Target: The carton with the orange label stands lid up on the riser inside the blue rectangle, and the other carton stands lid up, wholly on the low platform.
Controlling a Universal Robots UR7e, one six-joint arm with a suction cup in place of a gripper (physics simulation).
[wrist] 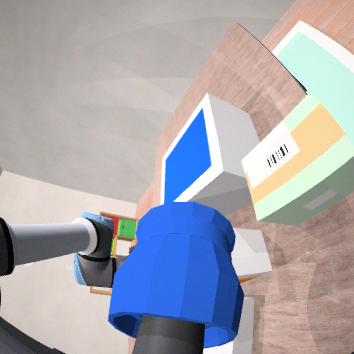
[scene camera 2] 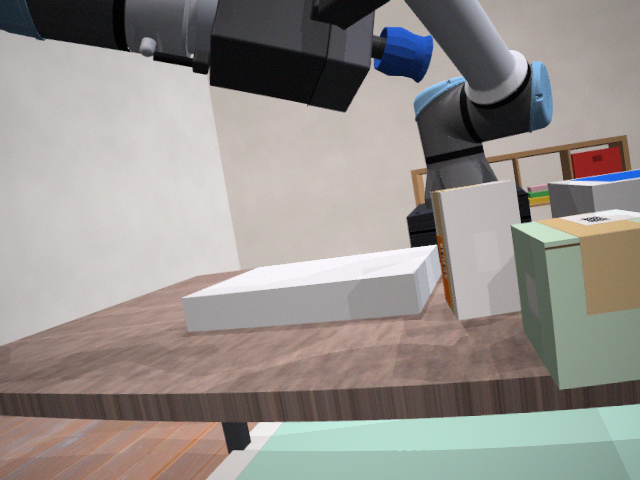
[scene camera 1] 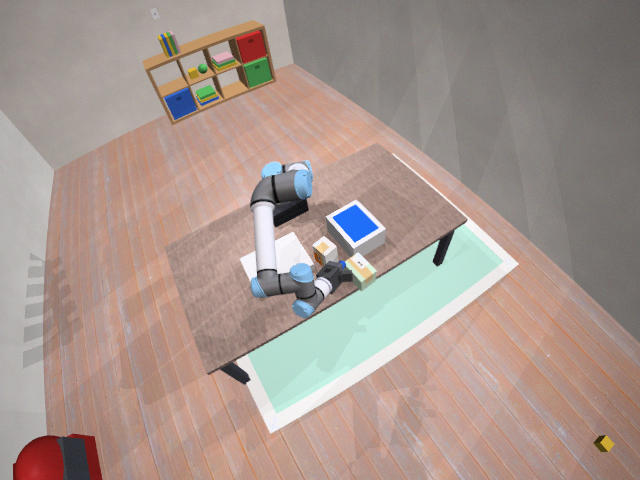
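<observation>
The white carton with the orange label [scene camera 1: 324, 251] [scene camera 2: 483, 253] [wrist: 252, 252] stands upright on the table, between the low white platform [scene camera 1: 293, 248] [scene camera 2: 310, 304] [wrist: 244, 320] and the riser [scene camera 1: 369, 246] [scene camera 2: 567, 198] [wrist: 237, 135]. Its orange label faces the platform side. The riser's top bears the blue rectangle [scene camera 1: 355, 223] [scene camera 2: 615, 176] [wrist: 190, 160], with no carton on it. The pale green carton [scene camera 1: 360, 271] [scene camera 2: 537, 310] [wrist: 300, 155] stands at the table's front edge, its taped face with the barcode up. My blue suction cup [scene camera 1: 342, 264] [scene camera 2: 405, 54] [wrist: 177, 265] points sideways in the air near both cartons, open and holding nothing.
The arm's base [scene camera 1: 291, 210] stands at the back of the table [scene camera 1: 206, 310] [scene camera 2: 258, 361]. The arm reaches over the low platform and hides part of it in scene camera 1. A shelf unit [scene camera 1: 204, 49] stands far behind.
</observation>
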